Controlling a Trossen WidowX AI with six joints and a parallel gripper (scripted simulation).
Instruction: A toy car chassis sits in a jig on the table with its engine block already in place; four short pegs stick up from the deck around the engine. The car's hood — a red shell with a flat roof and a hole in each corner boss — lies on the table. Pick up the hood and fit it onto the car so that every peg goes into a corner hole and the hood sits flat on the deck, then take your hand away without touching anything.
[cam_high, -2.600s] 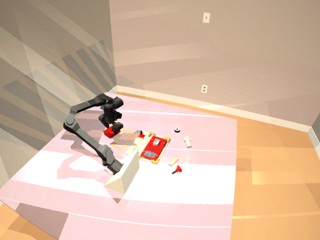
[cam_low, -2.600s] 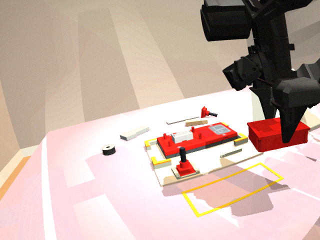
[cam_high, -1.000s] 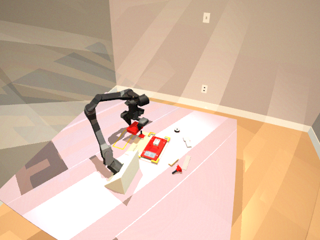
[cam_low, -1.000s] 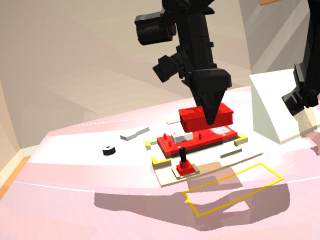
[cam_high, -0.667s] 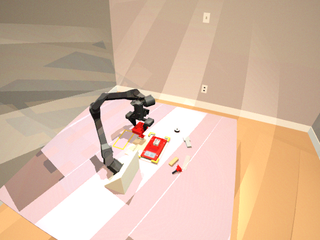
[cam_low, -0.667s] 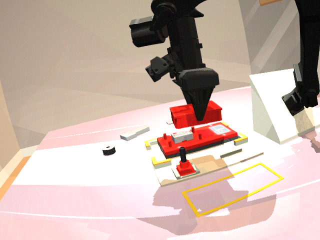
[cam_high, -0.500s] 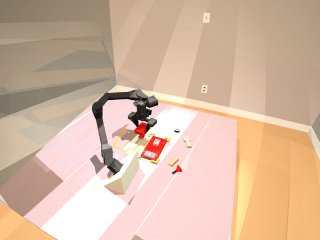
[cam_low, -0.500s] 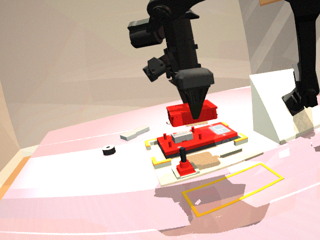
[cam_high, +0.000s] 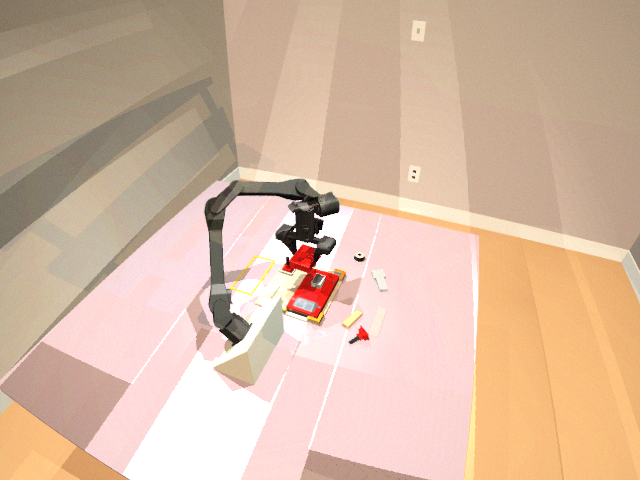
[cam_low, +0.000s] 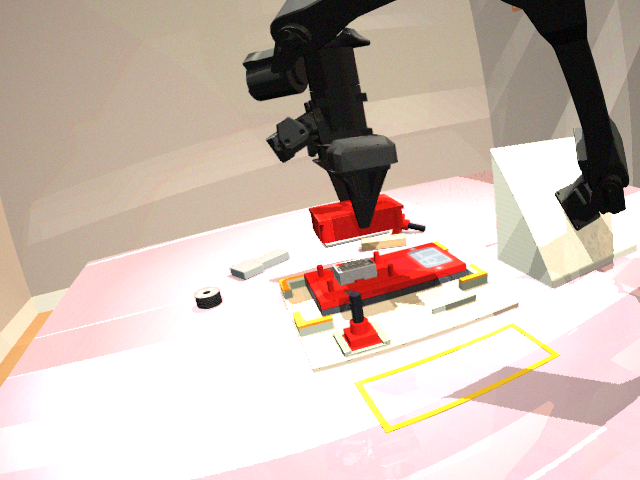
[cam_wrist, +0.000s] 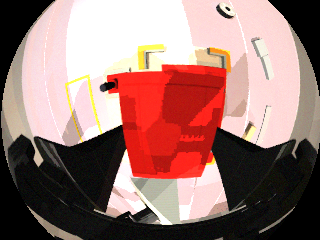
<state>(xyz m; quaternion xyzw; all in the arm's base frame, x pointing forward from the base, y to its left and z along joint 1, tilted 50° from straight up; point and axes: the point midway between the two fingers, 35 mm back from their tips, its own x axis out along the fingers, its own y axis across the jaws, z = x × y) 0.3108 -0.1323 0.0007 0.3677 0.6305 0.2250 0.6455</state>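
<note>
Right now the engine block is 1 cm behind my gripper tip, 4 cm to the right of it and 9 cm below it. Also, from my gripper tip: red hood: 1 cm above; then black wheel: 18 cm ahead, 15 cm to the right, 10 cm below; then wooden strip: 12 cm behind, 19 cm to the right, 10 cm below.
</note>
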